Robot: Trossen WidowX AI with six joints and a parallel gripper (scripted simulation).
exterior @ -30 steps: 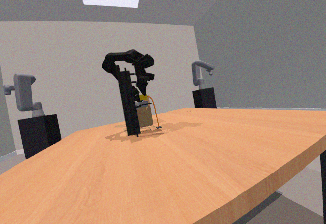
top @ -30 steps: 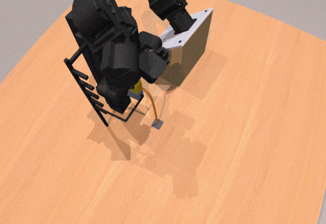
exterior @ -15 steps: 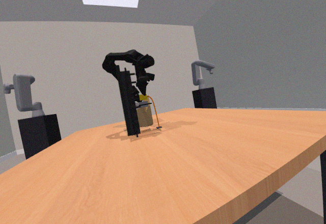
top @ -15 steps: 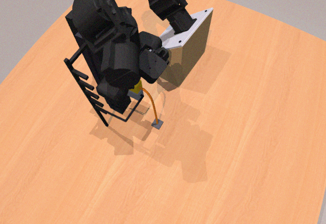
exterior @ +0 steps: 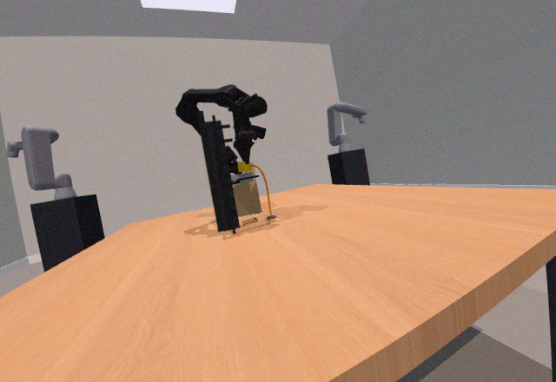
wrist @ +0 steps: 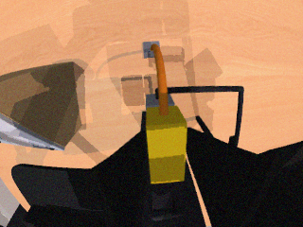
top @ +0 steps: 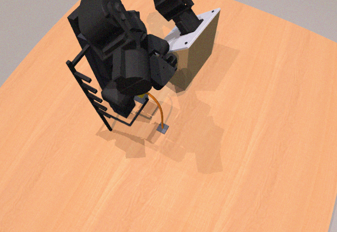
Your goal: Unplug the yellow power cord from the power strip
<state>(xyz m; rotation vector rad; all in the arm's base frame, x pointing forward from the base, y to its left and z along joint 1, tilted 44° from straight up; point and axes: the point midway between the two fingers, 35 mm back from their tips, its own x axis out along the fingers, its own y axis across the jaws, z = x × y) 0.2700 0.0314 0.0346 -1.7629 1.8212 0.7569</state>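
Now: the yellow plug 3 cm to the right of my gripper tip. Round my gripper tip: grey anchor plate (6 cm to the left, 21 cm below).
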